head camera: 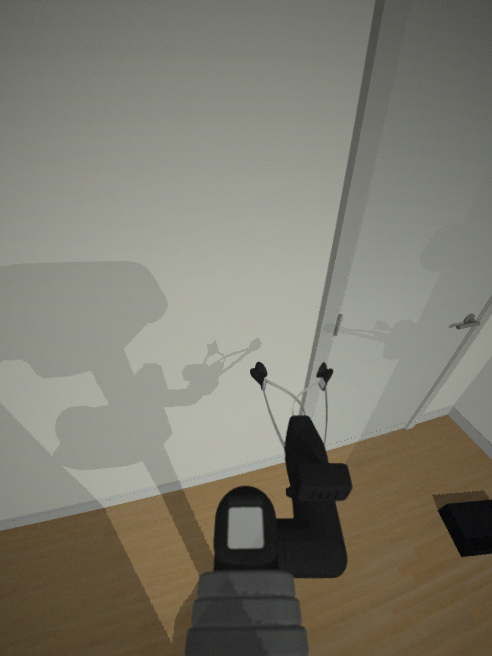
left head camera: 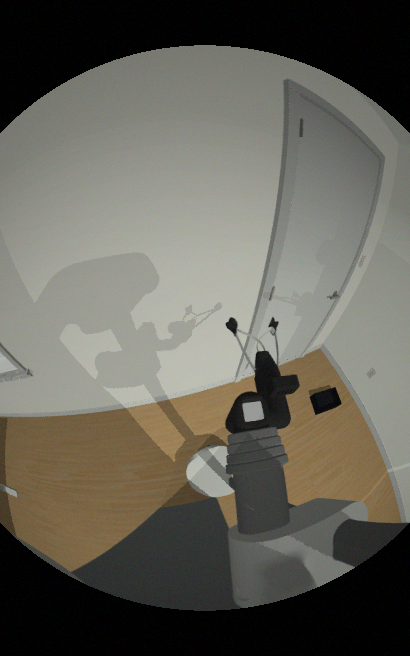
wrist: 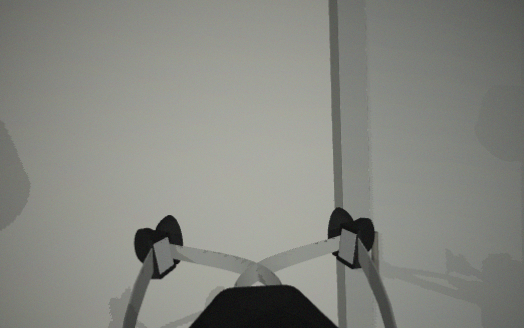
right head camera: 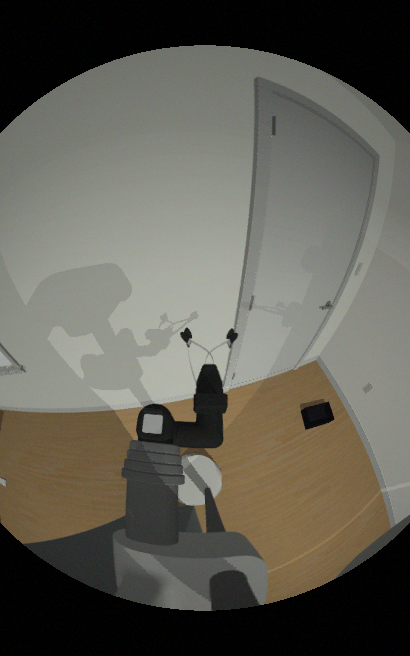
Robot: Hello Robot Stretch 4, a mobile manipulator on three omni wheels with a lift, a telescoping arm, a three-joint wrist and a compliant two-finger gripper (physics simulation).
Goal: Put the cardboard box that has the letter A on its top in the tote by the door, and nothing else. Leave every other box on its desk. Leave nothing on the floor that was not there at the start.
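Seen in the pictures: gripper, fingertip midpoint: (head camera: pixel 290 364) (left head camera: pixel 251 318) (wrist: pixel 255 231) (right head camera: pixel 208 329); robot's base at its link origin: (left head camera: pixel 214 469) (right head camera: pixel 193 478).
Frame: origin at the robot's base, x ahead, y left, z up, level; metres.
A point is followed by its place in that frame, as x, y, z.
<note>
The black tote (head camera: pixel 468 527) @(0.426, -1.135, -0.024) (left head camera: pixel 325 401) @(0.411, -1.204, -0.025) (right head camera: pixel 317 415) @(0.418, -1.205, -0.025) stands on the floor at the right, near the corner by the door (head camera: pixel 418 211) @(0.863, -0.512, 1.368) (left head camera: pixel 330 190) @(0.878, -0.576, 1.598) (right head camera: pixel 312 200) @(0.877, -0.573, 1.551). In the head view its right part is cut off. My gripper (head camera: pixel 291 374) @(0.475, -0.097, 1.143) (left head camera: pixel 252 325) @(0.475, -0.097, 1.143) (right head camera: pixel 209 337) @(0.475, -0.097, 1.143) (wrist: pixel 255 231) @(0.475, -0.097, 1.143) is open and empty, held up in front of the wall beside the door frame, to the left of the tote and well above the floor. No cardboard box and no desk shows in these views.
A wall (head camera: pixel 158 158) @(0.717, 0.174, 1.505) (left head camera: pixel 175 200) @(0.727, 0.131, 1.458) (right head camera: pixel 150 200) @(0.735, 0.096, 1.496) fills the front and bears the robot's shadow. A dark grey surface (left head camera: pixel 150 545) @(-0.305, 0.299, 0.786) (right head camera: pixel 75 560) lies low at the left. A pale frame corner (left head camera: pixel 12 367) @(0.428, 1.347, 0.850) (right head camera: pixel 10 362) @(0.438, 1.317, 0.844) shows at the far left. A side wall (left head camera: pixel 385 320) @(0.690, -1.559, 0.865) stands right of the tote.
</note>
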